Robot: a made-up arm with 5 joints. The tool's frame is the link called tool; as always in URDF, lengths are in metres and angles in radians. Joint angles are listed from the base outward.
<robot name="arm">
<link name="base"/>
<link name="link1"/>
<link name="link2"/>
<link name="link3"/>
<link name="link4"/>
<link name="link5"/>
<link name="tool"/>
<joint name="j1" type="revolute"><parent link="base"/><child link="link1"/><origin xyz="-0.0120 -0.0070 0.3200"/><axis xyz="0 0 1"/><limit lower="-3.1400" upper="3.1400"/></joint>
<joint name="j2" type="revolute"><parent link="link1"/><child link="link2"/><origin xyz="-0.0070 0.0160 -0.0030" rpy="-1.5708 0.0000 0.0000"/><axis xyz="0 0 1"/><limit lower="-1.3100" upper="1.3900"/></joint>
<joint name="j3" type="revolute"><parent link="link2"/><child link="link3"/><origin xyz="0.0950 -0.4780 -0.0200"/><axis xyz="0 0 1"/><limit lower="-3.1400" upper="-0.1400"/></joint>
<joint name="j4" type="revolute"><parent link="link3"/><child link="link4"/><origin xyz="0.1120 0.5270 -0.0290"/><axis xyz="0 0 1"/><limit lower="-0.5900" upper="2.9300"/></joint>
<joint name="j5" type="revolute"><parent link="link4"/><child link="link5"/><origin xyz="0.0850 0.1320 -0.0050" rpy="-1.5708 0.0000 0.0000"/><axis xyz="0 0 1"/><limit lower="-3.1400" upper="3.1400"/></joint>
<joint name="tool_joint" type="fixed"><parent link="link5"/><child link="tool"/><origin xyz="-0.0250 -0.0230 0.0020" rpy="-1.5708 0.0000 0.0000"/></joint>
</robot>
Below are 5 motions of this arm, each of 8 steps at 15 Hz.
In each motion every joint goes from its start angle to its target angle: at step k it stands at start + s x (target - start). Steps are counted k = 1, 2, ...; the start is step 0. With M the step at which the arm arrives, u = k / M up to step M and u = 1 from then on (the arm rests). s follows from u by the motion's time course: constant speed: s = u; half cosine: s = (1 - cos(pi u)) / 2; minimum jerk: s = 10 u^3 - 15 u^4 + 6 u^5.
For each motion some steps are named. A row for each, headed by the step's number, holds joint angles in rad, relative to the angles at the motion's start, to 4 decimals.
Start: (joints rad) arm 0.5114 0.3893 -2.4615 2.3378 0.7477
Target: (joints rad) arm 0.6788 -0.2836 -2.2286 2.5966 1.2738
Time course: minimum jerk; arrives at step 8
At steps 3, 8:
3: 0.0461 -0.1852 0.0641 0.0712 0.1448
8: 0.1674 -0.6729 0.2329 0.2588 0.5261

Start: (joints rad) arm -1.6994 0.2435 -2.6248 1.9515 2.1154
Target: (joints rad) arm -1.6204 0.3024 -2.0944 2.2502 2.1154
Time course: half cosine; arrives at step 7
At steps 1, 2, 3, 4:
1: 0.0039 0.0029 0.0263 0.0148 0.0000
2: 0.0149 0.0111 0.0999 0.0562 0.0000
3: 0.0307 0.0229 0.2062 0.1161 0.0000
4: 0.0483 0.0360 0.3242 0.1826 0.0000

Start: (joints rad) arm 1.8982 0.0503 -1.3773 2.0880 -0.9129
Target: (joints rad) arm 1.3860 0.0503 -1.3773 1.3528 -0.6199
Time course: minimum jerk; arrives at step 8
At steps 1, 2, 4, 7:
1: -0.0082 0.0000 0.0000 -0.0118 0.0047
2: -0.0530 0.0000 0.0000 -0.0761 0.0303
4: -0.2561 0.0000 0.0000 -0.3676 0.1465
7: -0.5040 0.0000 0.0000 -0.7234 0.2883

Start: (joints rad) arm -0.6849 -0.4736 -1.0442 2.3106 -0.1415
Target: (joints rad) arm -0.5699 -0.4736 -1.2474 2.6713 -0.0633
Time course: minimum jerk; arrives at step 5
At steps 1, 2, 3, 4, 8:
1: 0.0067 0.0000 -0.0118 0.0209 0.0045
2: 0.0365 0.0000 -0.0645 0.1145 0.0248
3: 0.0785 0.0000 -0.1387 0.2462 0.0534
4: 0.1083 0.0000 -0.1914 0.3398 0.0737
8: 0.1150 0.0000 -0.2032 0.3607 0.0782

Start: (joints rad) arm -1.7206 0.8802 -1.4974 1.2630 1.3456
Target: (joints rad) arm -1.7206 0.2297 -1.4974 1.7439 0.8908
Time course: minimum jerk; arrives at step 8
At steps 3, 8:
3: 0.0000 -0.1790 0.0000 0.1323 -0.1252
8: 0.0000 -0.6505 0.0000 0.4809 -0.4548

